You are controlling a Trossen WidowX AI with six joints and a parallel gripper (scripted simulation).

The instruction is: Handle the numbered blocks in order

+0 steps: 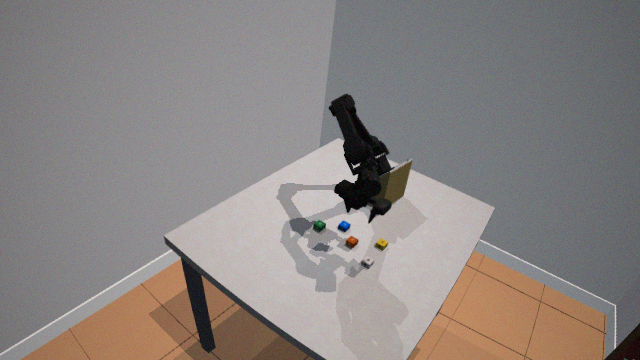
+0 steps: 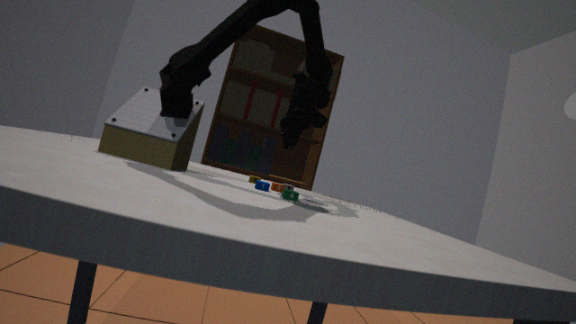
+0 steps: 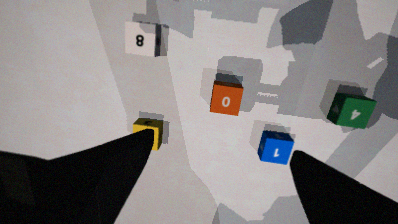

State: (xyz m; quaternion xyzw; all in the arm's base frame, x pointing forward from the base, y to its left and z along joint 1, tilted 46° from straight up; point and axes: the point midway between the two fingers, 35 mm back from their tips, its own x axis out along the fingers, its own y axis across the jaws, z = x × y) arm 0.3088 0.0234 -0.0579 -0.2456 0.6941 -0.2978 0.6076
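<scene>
Now: gripper tip 1 cm to the left of the orange block and 12 cm above it. From my gripper tip the other things lie so: blue block: 6 cm behind, 8 cm to the right, 12 cm below; then white block: 5 cm ahead, 9 cm to the left, 12 cm below; then yellow block: 6 cm behind, 8 cm to the left, 12 cm below.
</scene>
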